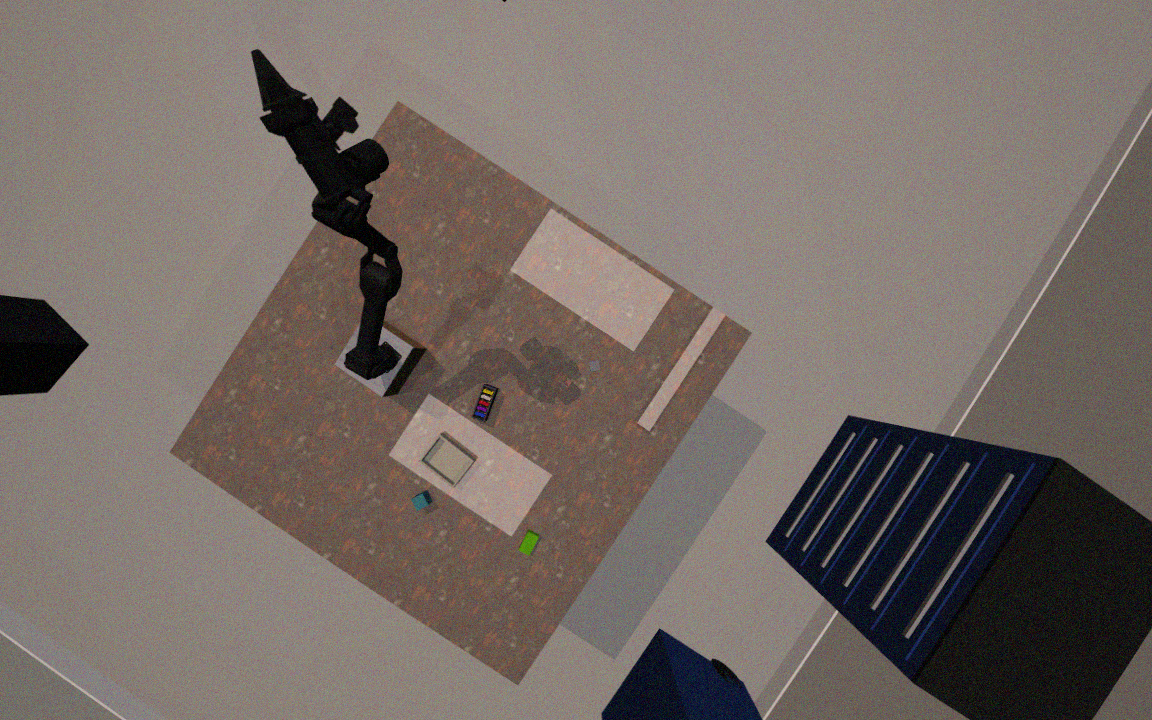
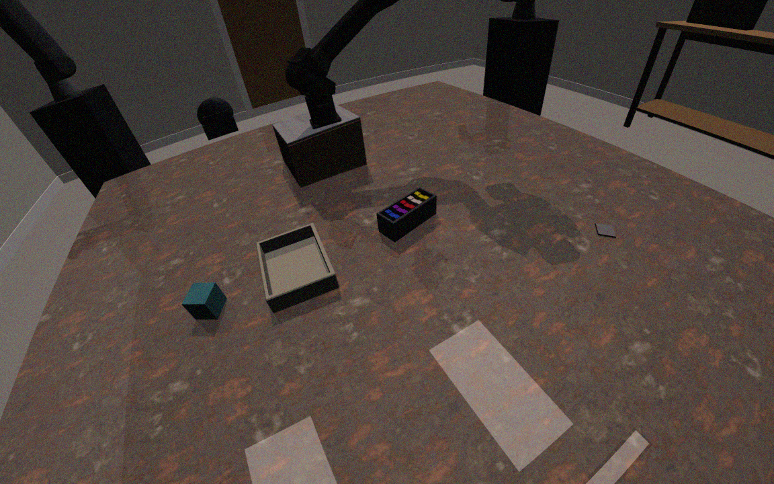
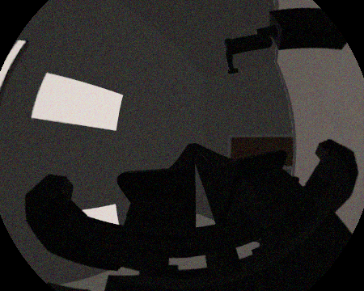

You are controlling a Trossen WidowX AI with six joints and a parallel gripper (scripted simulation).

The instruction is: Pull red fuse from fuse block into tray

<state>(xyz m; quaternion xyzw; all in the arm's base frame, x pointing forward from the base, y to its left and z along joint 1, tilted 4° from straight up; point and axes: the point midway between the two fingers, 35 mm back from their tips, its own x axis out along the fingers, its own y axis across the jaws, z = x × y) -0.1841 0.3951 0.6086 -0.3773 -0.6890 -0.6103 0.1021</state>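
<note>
The red fuse is 51 cm ahead of my gripper tip, 29 cm to the right of it and 73 cm below it. From my gripper tip the other things lie so: tray (54 cm ahead, 50 cm to the right, 76 cm below); teal cube (57 cm ahead, 64 cm to the right, 74 cm below); grey tile (67 cm ahead, 1 cm to the left, 76 cm below).
</note>
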